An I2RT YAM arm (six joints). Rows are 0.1 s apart.
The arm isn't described. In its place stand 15 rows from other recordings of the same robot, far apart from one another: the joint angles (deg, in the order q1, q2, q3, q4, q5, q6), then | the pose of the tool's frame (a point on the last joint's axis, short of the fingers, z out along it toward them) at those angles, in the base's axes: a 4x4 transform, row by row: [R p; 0 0 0 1], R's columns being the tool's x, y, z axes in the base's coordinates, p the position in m.
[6.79 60.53 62.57 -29.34 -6.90 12.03] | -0.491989, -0.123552, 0.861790, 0.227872; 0.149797, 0.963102, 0.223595, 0.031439; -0.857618, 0.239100, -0.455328, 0.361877; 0, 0, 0, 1
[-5.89 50.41 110.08 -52.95 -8.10 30.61] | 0.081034, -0.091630, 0.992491, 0.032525; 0.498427, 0.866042, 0.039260, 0.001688; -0.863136, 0.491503, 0.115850, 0.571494; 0, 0, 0, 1
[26.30 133.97 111.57 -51.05 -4.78 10.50] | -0.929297, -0.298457, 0.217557, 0.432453; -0.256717, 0.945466, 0.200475, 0.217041; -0.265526, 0.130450, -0.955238, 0.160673; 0, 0, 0, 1
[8.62 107.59 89.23 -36.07 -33.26 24.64] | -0.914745, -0.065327, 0.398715, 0.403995; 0.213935, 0.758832, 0.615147, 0.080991; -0.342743, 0.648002, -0.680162, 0.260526; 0, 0, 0, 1
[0.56 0.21 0.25 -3.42 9.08 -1.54] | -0.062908, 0.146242, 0.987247, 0.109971; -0.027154, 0.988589, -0.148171, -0.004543; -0.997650, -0.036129, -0.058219, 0.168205; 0, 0, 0, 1
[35.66 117.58 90.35 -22.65 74.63 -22.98] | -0.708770, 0.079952, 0.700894, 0.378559; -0.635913, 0.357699, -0.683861, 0.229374; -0.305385, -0.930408, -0.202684, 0.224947; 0, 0, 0, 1
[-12.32 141.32 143.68 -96.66 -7.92 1.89] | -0.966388, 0.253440, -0.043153, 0.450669; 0.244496, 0.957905, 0.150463, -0.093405; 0.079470, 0.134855, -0.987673, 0.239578; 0, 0, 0, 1
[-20.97 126.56 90.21 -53.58 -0.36 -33.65] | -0.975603, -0.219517, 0.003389, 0.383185; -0.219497, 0.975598, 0.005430, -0.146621; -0.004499, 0.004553, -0.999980, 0.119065; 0, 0, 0, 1
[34.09 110.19 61.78 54.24 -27.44 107.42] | -0.862050, 0.182315, 0.472897, 0.341668; 0.439065, -0.197433, 0.876494, 0.251050; 0.253163, 0.963214, 0.090149, 0.228594; 0, 0, 0, 1
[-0.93 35.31 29.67 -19.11 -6.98 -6.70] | -0.404751, -0.142430, 0.903266, 0.153618; -0.109251, 0.988252, 0.106876, 0.001833; -0.907877, -0.055424, -0.415557, 0.255951; 0, 0, 0, 1
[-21.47 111.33 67.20 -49.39 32.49 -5.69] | -0.951843, 0.184574, -0.244799, 0.297561; 0.284501, 0.829320, -0.480924, -0.137581; 0.114251, -0.527410, -0.841894, 0.128061; 0, 0, 0, 1
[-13.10 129.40 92.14 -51.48 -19.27 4.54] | -0.954309, 0.283312, 0.095017, 0.412956; 0.298791, 0.900226, 0.316727, -0.084035; 0.004196, 0.330646, -0.943746, 0.109347; 0, 0, 0, 1
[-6.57 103.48 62.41 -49.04 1.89 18.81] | -0.903524, 0.428501, -0.005680, 0.303316; 0.428448, 0.902980, -0.032545, -0.036116; -0.008817, -0.031838, -0.999454, 0.144923; 0, 0, 0, 1
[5.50 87.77 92.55 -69.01 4.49 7.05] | -0.897193, 0.048813, 0.438933, 0.295379; 0.036535, 0.998670, -0.036383, 0.025642; -0.440125, -0.016606, -0.897783, 0.358907; 0, 0, 0, 1
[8.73 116.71 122.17 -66.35 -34.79 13.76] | -0.933688, -0.182153, 0.308299, 0.419033; 0.054253, 0.779058, 0.624600, 0.084896; -0.353955, 0.599907, -0.717515, 0.342174; 0, 0, 0, 1
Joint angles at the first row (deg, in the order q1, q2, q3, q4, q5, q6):
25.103, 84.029, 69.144, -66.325, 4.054, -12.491
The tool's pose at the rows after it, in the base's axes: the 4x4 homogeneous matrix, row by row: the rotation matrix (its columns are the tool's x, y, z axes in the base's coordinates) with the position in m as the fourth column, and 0 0 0 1 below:
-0.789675, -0.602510, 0.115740, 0.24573; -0.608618, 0.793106, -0.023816, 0.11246; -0.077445, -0.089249, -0.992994, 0.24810; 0, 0, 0, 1
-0.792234, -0.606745, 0.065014, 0.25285; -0.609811, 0.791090, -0.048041, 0.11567; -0.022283, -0.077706, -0.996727, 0.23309; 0, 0, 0, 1
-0.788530, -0.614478, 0.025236, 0.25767; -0.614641, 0.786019, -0.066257, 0.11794; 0.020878, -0.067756, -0.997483, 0.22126; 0, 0, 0, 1
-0.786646, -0.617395, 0.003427, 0.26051; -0.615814, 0.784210, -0.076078, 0.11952; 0.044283, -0.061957, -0.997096, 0.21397; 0, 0, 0, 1
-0.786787, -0.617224, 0.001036, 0.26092; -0.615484, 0.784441, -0.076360, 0.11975; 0.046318, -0.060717, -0.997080, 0.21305; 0, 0, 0, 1
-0.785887, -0.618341, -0.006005, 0.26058; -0.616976, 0.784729, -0.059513, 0.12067; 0.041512, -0.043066, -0.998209, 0.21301; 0, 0, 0, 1
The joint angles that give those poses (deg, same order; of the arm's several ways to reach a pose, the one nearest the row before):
25.125, 87.482, 69.143, -66.215, 4.055, -12.491
25.104, 90.870, 69.144, -66.063, 4.076, -12.512
25.103, 93.470, 69.145, -65.976, 4.054, -12.862
25.146, 95.045, 69.145, -65.779, 4.033, -12.929
25.147, 95.242, 69.145, -65.714, 3.989, -12.906
25.212, 95.242, 69.146, -65.670, 2.940, -12.928

